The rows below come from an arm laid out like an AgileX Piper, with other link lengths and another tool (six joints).
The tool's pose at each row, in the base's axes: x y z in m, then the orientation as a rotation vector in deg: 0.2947 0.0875 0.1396 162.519 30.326 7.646; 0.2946 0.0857 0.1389 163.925 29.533 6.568; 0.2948 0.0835 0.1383 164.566 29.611 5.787; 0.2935 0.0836 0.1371 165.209 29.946 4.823; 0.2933 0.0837 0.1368 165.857 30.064 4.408; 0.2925 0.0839 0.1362 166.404 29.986 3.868; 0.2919 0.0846 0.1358 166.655 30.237 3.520
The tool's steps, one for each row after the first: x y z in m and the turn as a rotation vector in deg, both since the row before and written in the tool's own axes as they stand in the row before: -0.0008 0.0014 0.0011 1.300 -0.630 0.659; -0.0006 0.0019 0.0011 0.704 -0.430 -0.014; -0.0012 -0.0008 0.0010 0.773 -0.521 -0.197; -0.0002 -0.0002 0.0003 0.689 -0.171 -0.013; -0.0007 -0.0006 0.0005 0.569 -0.286 0.093; -0.0003 -0.0009 0.0002 0.323 -0.170 -0.152
